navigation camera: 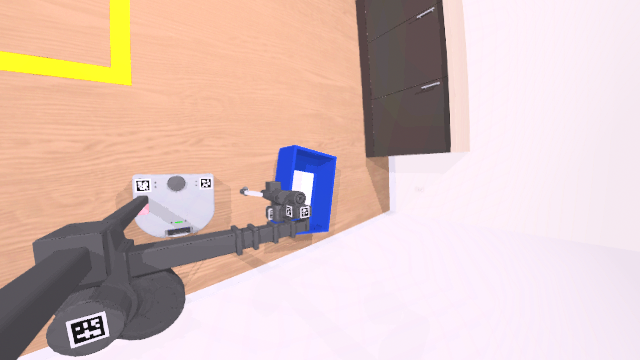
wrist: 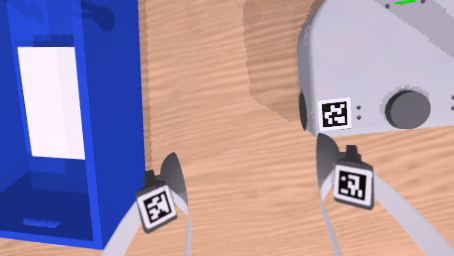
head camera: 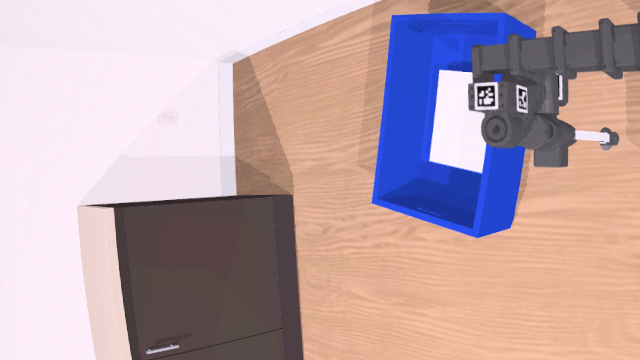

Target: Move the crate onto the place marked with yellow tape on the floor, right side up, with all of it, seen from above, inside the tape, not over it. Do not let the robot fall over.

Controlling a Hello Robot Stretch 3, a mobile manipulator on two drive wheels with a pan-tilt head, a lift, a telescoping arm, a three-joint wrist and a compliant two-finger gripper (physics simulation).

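Frame: origin at the robot's base, x left, y back, z up, level; metres.
Where they show: gripper, fingertip midpoint: [navigation camera: 256, 189]; robot's base, link origin: [navigation camera: 176, 182].
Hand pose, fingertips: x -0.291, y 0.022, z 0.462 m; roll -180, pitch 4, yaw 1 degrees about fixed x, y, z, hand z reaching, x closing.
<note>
Each offset is from my fingertips to the top centre of the thing. "*": to the spot under its first point.
The blue crate {dx -0.508, dy +0.068, dz -0.242 m} [head camera: 407, 115] [navigation camera: 325, 195] [wrist: 115, 100] stands upright on the floor, its open top up, with a white rectangle on its inside bottom. The wrist and arm end hang over its base-side part and hide some of it in the head and navigation views. My gripper [head camera: 609, 138] [navigation camera: 244, 191] [wrist: 247, 162] is open and empty, above the floor between the crate and my base. In the wrist view the left finger appears close beside the crate's near side wall. The yellow tape [navigation camera: 120, 40] shows in part at the top left of the navigation view, well away from the crate.
My base [navigation camera: 195, 205] [wrist: 370, 60] stands beside the crate, with a strip of floor between them. The extended arm [head camera: 585, 52] [navigation camera: 190, 247] reaches across from the mast. A dark cabinet {* dx -1.369, dy -0.506, dz +0.064 m} [head camera: 200, 270] [navigation camera: 410, 120] stands near the crate. White walls run behind the crate and the cabinet.
</note>
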